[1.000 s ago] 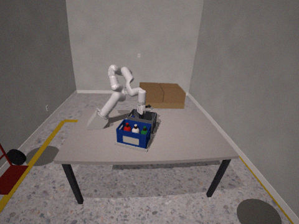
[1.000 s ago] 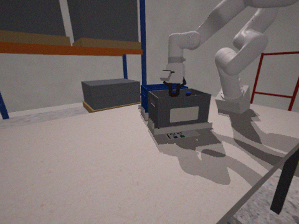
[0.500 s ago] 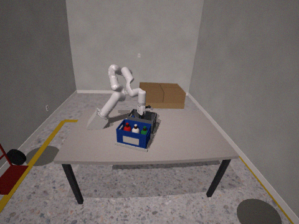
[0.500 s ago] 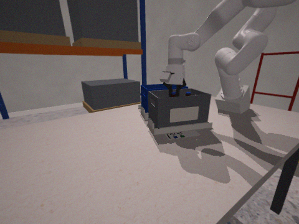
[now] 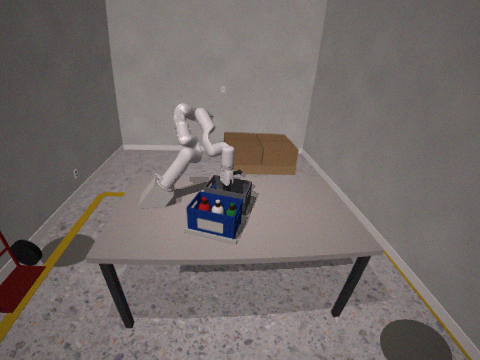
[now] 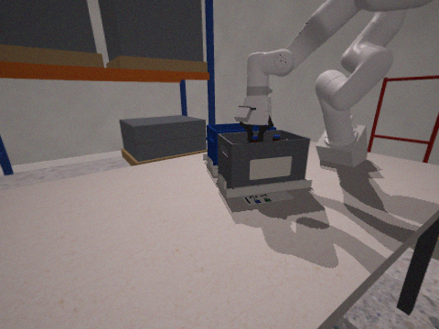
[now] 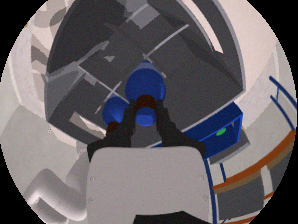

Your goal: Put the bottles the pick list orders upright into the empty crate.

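My gripper is now 1 cm short of the green-label bottle, 17 cm to the left of it and 7 cm above it. From my hand the other things lie so: red-capped bottle (14 cm behind, 10 cm to the right, 7 cm below); then white-capped bottle (7 cm behind, 13 cm to the right, 7 cm below); then grey crate (2 cm ahead, 4 cm to the left, 8 cm below).
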